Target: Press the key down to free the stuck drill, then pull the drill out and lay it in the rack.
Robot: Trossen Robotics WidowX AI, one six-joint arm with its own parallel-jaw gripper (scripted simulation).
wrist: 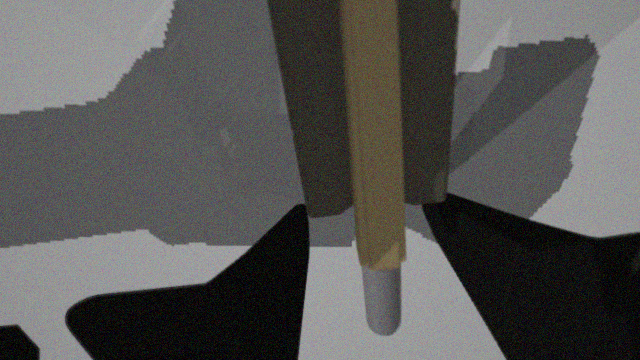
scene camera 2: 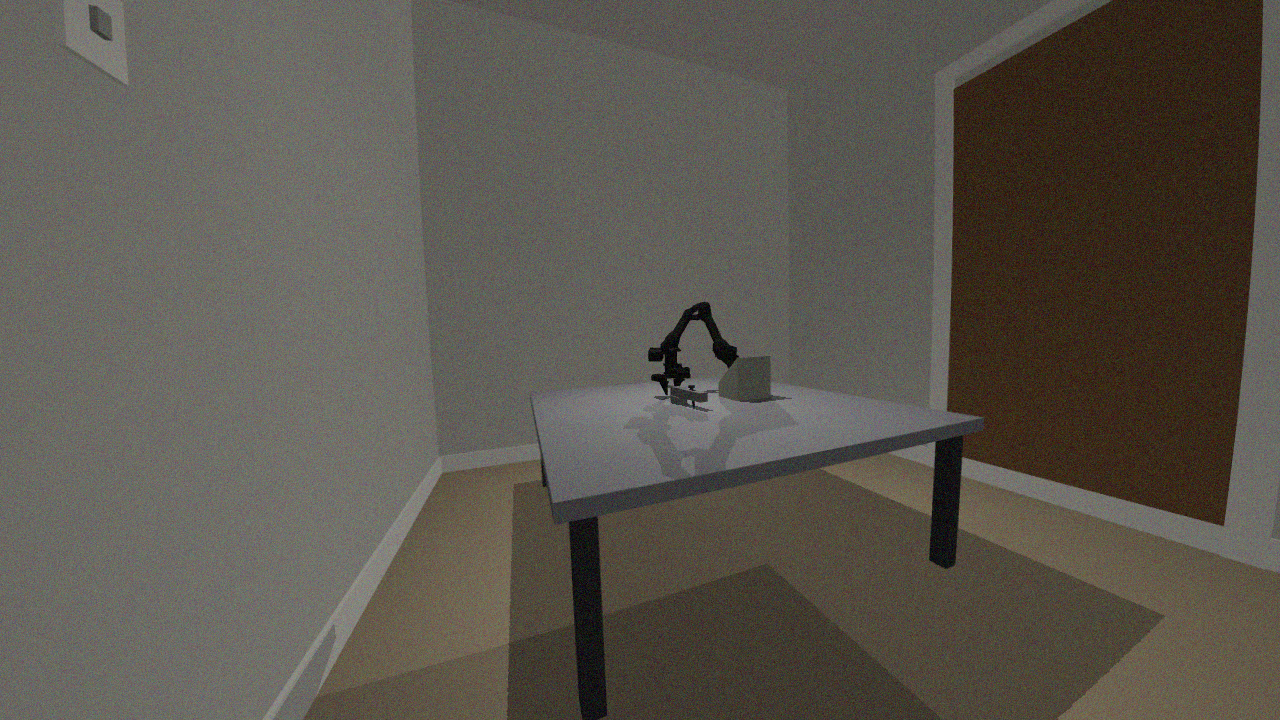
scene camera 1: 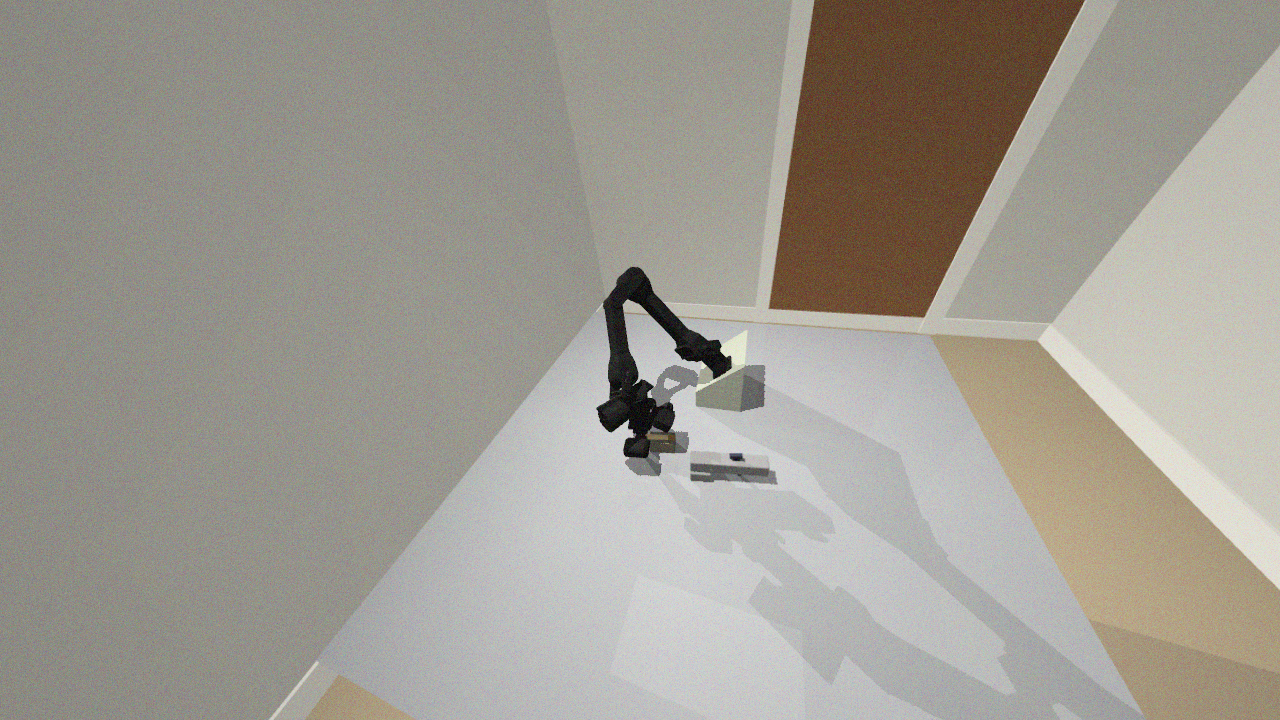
Scene:
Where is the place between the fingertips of my gripper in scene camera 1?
At 643,444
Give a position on a drill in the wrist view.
At 371,57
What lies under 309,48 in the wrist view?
A rack.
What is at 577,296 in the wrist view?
My gripper.

